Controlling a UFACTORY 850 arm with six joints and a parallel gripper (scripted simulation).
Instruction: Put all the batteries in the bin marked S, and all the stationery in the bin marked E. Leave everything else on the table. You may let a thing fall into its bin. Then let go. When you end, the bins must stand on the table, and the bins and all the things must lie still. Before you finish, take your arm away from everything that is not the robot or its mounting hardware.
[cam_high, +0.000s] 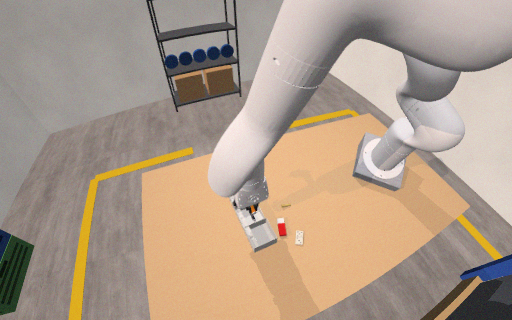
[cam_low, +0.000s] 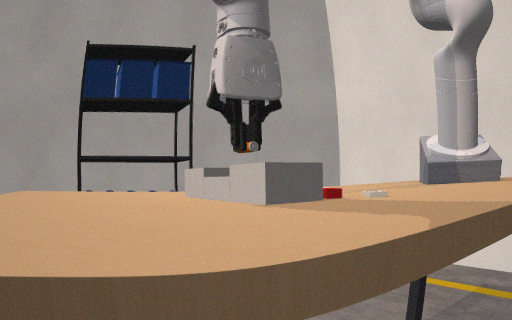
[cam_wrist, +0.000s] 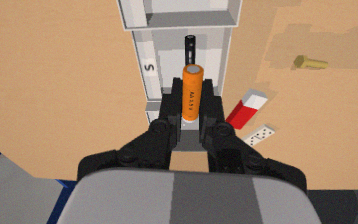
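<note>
My hand is 10 mm short of the bin and 70 mm above it. Also, from my hand: black battery (80 mm below); then eraser (90 mm behind, 70 mm to the left, 80 mm below); then orange battery (20 mm below).
</note>
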